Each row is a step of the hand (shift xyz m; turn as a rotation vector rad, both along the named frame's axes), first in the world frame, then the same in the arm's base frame.
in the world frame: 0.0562 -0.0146 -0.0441 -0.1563 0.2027 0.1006
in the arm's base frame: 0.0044 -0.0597 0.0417 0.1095 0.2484 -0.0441
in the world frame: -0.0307 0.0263 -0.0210 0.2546 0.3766 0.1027
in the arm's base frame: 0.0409 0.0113 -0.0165 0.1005 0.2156 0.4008
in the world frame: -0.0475 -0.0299 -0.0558 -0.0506 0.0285 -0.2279
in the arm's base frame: 0.0332 -0.0421 -0.0583 0.1918 -0.1293 -0.0423
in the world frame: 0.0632 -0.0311 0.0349 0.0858 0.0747 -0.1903
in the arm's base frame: -0.0633 -0.0153 0.0440 0.1557 -0.1206 0.1018
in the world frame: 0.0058 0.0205 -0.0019 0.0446 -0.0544 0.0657
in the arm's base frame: 0.0131 0.0091 0.0143 -0.0945 -0.0009 0.0183
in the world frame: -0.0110 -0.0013 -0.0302 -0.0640 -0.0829 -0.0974
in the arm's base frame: 0.0234 -0.0187 -0.0117 0.0321 -0.0985 -0.0986
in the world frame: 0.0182 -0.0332 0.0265 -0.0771 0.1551 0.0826
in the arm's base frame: -0.0456 -0.0073 0.0025 0.0673 0.1797 0.0044
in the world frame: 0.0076 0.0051 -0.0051 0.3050 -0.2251 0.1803
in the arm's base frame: 0.0046 -0.0032 0.0088 -0.3631 -0.1107 0.1791
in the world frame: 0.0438 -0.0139 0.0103 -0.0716 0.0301 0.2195
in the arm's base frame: -0.0292 -0.0159 0.0333 -0.1114 0.2004 -0.0408
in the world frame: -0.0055 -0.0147 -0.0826 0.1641 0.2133 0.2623
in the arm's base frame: 0.0493 -0.0664 -0.0151 -0.0906 0.2620 0.2537
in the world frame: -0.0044 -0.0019 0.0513 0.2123 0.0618 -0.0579
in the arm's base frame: -0.0355 0.0372 -0.0025 0.0179 -0.0763 0.2147
